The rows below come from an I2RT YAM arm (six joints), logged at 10 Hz.
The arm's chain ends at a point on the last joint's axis. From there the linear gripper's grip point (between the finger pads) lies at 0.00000 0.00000 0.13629 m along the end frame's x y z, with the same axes.
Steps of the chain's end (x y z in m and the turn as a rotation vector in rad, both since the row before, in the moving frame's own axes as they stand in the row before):
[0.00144 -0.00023 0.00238 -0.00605 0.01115 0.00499]
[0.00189 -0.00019 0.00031 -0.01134 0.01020 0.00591]
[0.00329 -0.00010 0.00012 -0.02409 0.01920 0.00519]
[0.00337 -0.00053 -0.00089 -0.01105 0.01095 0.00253]
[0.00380 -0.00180 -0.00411 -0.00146 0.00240 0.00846]
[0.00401 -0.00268 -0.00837 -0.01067 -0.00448 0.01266]
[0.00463 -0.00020 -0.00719 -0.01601 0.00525 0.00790]
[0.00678 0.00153 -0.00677 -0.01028 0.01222 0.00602]
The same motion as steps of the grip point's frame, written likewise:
[0.00296 0.00060 0.00237 -0.00605 0.01115 0.00499]
[0.00328 0.00136 0.00029 -0.01134 0.01020 0.00591]
[0.00590 0.00319 0.00006 -0.02409 0.01920 0.00519]
[0.00486 0.00098 -0.00091 -0.01105 0.01095 0.00253]
[0.00413 -0.00160 -0.00411 -0.00146 0.00240 0.00846]
[0.00339 -0.00123 -0.00838 -0.01067 -0.00448 0.01266]
[0.00534 0.00198 -0.00721 -0.01601 0.00525 0.00790]
[0.00844 0.00294 -0.00679 -0.01028 0.01222 0.00602]

